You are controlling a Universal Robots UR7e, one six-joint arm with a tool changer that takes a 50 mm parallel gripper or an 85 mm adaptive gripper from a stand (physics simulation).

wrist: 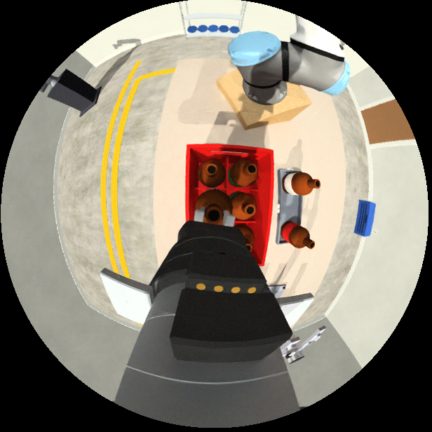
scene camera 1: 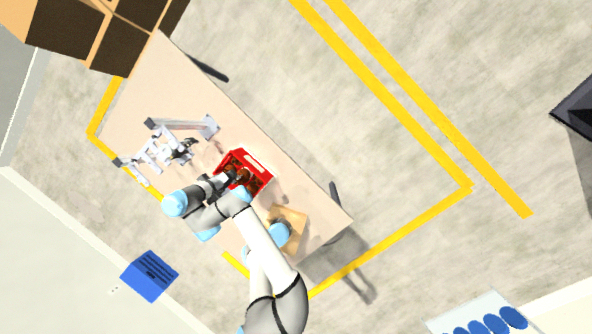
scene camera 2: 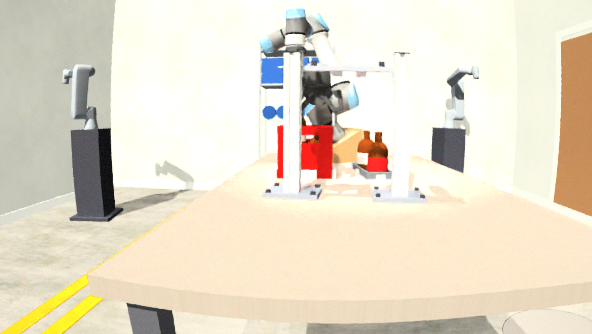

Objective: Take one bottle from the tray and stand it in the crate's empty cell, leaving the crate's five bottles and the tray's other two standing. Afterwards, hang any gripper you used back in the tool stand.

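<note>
The robot's scene shows a gripper (scene camera 2: 317, 91) and, in the wrist view, a gripper (wrist: 206, 256). With them is a tool stand (scene camera 2: 293, 70), and the wrist view shows the stand (wrist: 290, 349) too.
</note>
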